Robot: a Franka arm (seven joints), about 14 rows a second.
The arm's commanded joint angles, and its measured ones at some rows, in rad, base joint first. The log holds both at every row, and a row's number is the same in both.
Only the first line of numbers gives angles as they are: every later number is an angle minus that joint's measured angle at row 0.
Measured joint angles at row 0:
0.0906 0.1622 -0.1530 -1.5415 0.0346 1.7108 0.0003
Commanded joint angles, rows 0 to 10:
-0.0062 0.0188 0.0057 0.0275 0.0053 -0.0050 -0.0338
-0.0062 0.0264 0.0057 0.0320 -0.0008 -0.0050 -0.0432
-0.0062 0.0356 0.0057 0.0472 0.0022 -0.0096 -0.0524
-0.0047 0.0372 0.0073 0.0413 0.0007 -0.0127 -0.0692
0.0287 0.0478 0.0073 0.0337 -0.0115 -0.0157 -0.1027
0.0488 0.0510 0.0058 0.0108 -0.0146 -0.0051 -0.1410
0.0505 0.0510 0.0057 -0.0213 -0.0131 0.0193 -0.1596
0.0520 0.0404 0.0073 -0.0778 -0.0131 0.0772 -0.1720
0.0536 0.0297 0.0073 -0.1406 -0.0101 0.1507 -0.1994
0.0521 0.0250 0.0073 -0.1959 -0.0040 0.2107 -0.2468
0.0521 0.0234 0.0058 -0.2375 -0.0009 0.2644 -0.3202
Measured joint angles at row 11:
0.0551 0.0534 0.0084 -0.1389 -0.0003 0.1767 -0.2193
